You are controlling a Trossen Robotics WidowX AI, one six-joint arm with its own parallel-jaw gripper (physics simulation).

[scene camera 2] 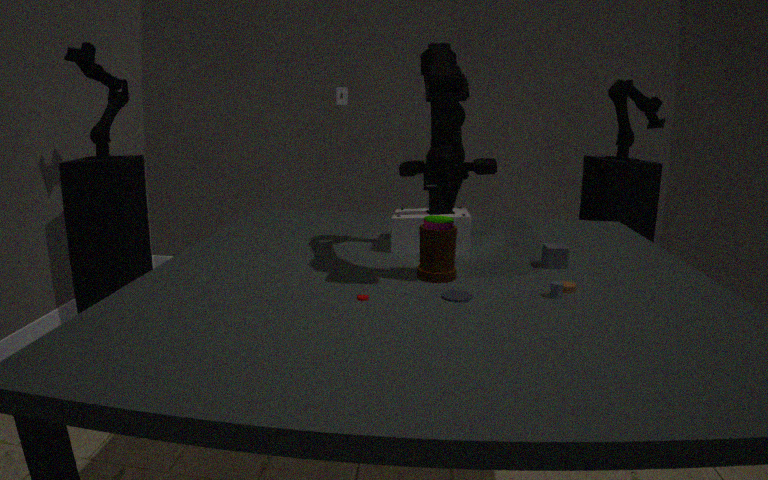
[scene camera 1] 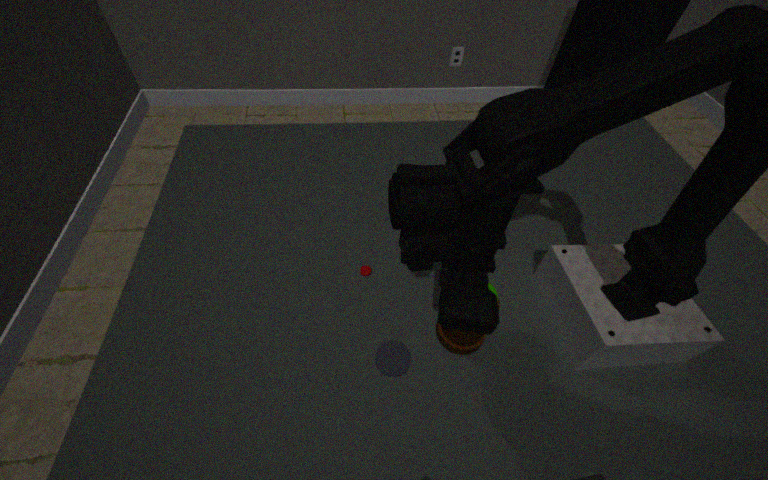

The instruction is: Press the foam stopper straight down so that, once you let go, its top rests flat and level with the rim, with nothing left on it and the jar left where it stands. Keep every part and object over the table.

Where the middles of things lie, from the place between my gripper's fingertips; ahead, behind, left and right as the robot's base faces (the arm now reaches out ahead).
The brown jar (scene camera 2: 437, 247) lies 90 mm below my hand, 50 mm behind it and 10 mm to the right of it.
